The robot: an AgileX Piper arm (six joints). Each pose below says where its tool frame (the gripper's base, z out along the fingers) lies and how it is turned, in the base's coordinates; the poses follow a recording.
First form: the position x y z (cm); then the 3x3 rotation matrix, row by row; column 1 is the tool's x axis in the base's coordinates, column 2 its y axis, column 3 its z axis. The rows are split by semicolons.
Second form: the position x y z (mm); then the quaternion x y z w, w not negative. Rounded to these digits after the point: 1 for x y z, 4 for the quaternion.
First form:
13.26 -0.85 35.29; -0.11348 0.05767 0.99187; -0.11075 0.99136 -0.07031; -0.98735 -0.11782 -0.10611
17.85 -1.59 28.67; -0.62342 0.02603 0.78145; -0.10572 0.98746 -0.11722; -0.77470 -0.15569 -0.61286
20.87 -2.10 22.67; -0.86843 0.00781 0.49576; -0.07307 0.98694 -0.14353; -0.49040 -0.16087 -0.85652
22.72 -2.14 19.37; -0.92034 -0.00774 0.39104; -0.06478 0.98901 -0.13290; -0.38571 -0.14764 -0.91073
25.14 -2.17 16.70; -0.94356 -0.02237 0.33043; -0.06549 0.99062 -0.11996; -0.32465 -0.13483 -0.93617
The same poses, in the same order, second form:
132.6 -8.5 352.9 -0.0178 0.7435 -0.0633 0.6655
178.5 -15.9 286.7 -0.0222 0.8977 -0.0760 0.4334
208.7 -21.0 226.7 -0.0169 0.9633 -0.0790 0.2559
227.2 -21.4 193.7 -0.0186 0.9773 -0.0718 0.1987
251.4 -21.7 167.0 -0.0223 0.9837 -0.0648 0.1665

